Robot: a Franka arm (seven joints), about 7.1 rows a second.
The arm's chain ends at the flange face. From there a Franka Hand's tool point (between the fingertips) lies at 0.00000 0.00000 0.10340 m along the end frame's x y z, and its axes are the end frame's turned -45 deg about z.
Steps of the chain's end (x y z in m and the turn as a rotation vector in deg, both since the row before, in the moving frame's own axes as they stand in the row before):
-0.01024, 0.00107, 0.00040, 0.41, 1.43, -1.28
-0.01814, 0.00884, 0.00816, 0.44, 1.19, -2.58
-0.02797, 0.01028, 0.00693, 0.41, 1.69, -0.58
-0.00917, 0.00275, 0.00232, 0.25, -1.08, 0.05
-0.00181, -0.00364, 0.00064, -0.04, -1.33, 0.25
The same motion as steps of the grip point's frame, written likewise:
-0.00564, -0.00521, 0.00037, -0.72, 1.30, -1.28
-0.01698, -0.00567, 0.00813, -0.53, 1.15, -2.58
-0.02436, -0.01089, 0.00688, -0.91, 1.48, -0.58
-0.00949, -0.00624, 0.00230, 0.94, -0.59, 0.05
-0.00045, -0.00550, 0.00061, 0.91, -0.97, 0.25

